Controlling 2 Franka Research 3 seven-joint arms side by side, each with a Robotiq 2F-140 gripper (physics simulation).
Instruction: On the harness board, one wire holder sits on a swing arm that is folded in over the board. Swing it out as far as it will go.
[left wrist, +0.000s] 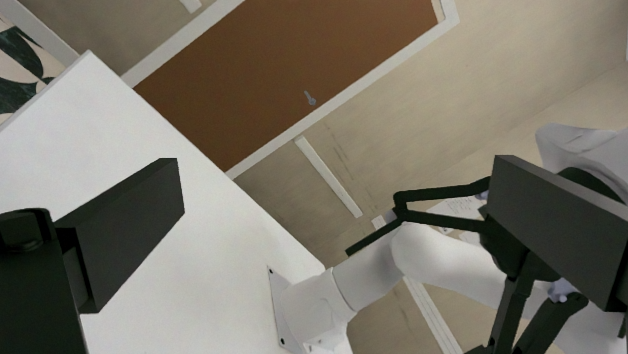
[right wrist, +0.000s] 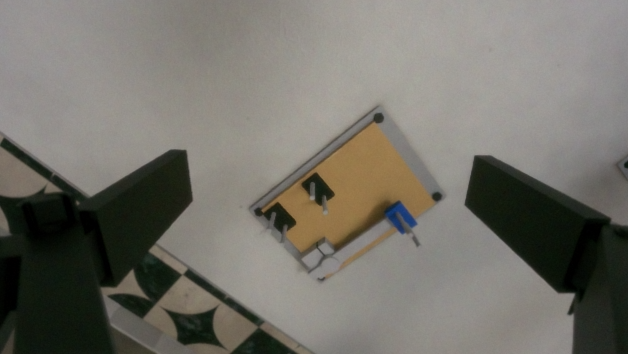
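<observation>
The harness board (right wrist: 360, 165), tan with a grey rim, lies on the white table in the right wrist view. A blue wire holder (right wrist: 400, 218) with grey prongs sits at the end of a grey swing arm (right wrist: 364, 241). The arm runs from its round pivot (right wrist: 330, 265) near the board's bottom corner, over the board close along its lower right edge. Two black holders (right wrist: 323, 193) (right wrist: 286, 221) with prongs stand at the board's left. My right gripper (right wrist: 330, 178) is open and empty, high above the board. My left gripper (left wrist: 334, 184) is open and empty; the board does not show in its view.
A small grey block (right wrist: 313, 257) stands beside the pivot. The table edge and tiled floor (right wrist: 192, 320) are at lower left. In the left wrist view are the white table (left wrist: 190, 260), a brown door (left wrist: 280, 65), and the other arm (left wrist: 367, 275) with part of its gripper.
</observation>
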